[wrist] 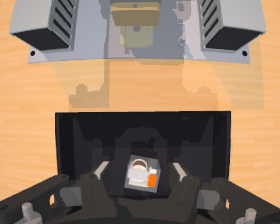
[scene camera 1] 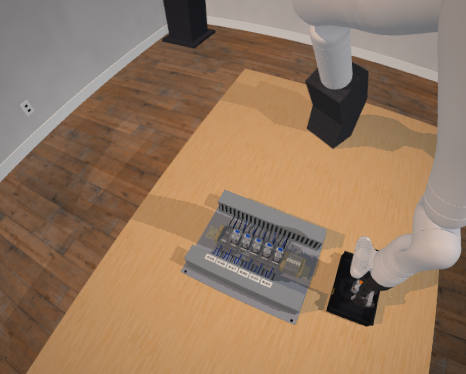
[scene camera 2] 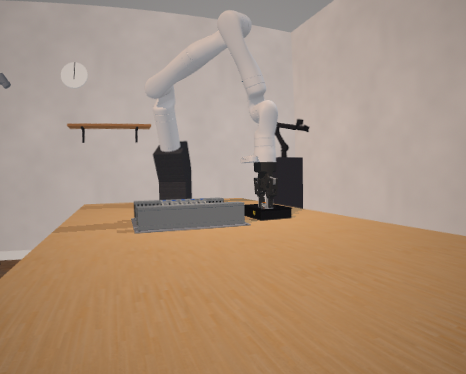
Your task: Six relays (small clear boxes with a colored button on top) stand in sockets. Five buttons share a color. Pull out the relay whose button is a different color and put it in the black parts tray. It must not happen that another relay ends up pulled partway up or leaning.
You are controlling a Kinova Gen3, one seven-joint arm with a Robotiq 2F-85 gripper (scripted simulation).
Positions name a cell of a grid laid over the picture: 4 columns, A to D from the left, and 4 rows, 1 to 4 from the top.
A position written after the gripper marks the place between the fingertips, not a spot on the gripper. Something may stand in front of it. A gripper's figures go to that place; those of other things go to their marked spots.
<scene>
The gripper (wrist: C4): 16 cm from the lens. A black parts tray (wrist: C3) is 19 cm from the lens. A relay (wrist: C4) is 14 cm from the lens. The marked spots on the relay and the black parts tray are 8 cm apart.
</scene>
